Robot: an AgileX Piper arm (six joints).
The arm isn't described. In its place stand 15 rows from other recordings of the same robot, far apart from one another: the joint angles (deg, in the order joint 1, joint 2, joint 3, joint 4, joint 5, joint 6), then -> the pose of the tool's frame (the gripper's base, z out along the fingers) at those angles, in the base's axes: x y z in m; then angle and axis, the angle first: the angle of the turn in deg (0 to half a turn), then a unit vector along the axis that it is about.
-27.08 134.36 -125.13 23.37 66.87 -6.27 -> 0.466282 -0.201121 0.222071 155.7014 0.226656 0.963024 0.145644
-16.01 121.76 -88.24 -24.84 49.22 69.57 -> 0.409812 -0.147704 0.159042 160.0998 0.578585 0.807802 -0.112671
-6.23 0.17 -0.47 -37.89 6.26 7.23 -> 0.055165 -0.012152 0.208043 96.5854 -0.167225 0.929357 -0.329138
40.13 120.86 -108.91 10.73 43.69 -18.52 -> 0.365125 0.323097 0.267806 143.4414 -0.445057 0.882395 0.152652
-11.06 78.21 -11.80 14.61 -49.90 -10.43 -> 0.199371 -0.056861 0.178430 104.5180 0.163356 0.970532 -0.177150
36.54 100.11 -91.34 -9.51 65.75 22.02 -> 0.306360 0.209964 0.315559 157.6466 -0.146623 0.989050 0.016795
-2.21 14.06 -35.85 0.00 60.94 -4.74 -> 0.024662 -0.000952 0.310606 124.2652 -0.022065 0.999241 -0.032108
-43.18 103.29 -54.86 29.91 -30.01 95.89 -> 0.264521 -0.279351 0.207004 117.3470 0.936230 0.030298 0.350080
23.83 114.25 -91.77 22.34 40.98 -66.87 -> 0.398731 0.200908 0.236970 144.1899 -0.627410 0.776701 0.055607
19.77 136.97 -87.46 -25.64 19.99 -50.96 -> 0.445273 0.145740 0.047405 159.8444 -0.713657 0.677987 -0.176142
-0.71 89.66 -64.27 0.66 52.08 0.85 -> 0.307026 -0.002978 0.252083 162.4746 0.016452 0.999851 0.005277
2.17 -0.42 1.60 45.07 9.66 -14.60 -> 0.055832 0.012934 0.193381 99.2307 0.176997 0.935837 0.304765
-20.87 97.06 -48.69 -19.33 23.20 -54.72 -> 0.283533 -0.120800 0.160261 168.6070 -0.414768 0.887774 -0.199563
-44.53 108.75 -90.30 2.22 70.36 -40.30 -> 0.277606 -0.268432 0.250636 173.9978 0.042416 0.998842 -0.022711
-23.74 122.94 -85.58 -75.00 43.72 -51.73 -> 0.393300 -0.239340 0.174396 155.4963 0.577918 -0.686479 0.441313
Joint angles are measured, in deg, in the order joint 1, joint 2, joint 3, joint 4, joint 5, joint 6. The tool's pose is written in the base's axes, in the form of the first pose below.
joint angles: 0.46, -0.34, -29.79, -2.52, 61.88, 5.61
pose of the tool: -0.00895 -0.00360 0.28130 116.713 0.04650 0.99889 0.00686
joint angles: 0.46, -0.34, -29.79, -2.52, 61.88, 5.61
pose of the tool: -0.00895 -0.00360 0.28130 116.713 0.04650 0.99889 0.00686
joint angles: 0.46, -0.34, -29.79, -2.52, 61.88, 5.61
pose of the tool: -0.00895 -0.00360 0.28130 116.713 0.04650 0.99889 0.00686
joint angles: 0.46, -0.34, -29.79, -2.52, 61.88, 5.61
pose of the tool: -0.00895 -0.00360 0.28130 116.713 0.04650 0.99889 0.00686
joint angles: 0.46, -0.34, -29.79, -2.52, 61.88, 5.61
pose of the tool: -0.00895 -0.00360 0.28130 116.713 0.04650 0.99889 0.00686
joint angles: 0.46, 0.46, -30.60, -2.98, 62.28, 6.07
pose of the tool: -0.00873 -0.00426 0.28475 117.082 0.05091 0.99869 0.00443
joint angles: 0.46, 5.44, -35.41, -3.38, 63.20, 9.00
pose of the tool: -0.00445 -0.00482 0.30700 118.173 0.07689 0.99692 0.01514
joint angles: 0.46, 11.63, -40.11, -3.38, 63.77, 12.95
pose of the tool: 0.00674 -0.00476 0.32862 120.318 0.11086 0.99328 0.03327
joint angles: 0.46, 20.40, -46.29, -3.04, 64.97, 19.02
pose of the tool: 0.02802 -0.00415 0.35432 124.400 0.16248 0.98488 0.06012
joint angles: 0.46, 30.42, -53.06, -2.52, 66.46, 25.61
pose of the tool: 0.05886 -0.00320 0.37810 129.619 0.21780 0.97238 0.08397
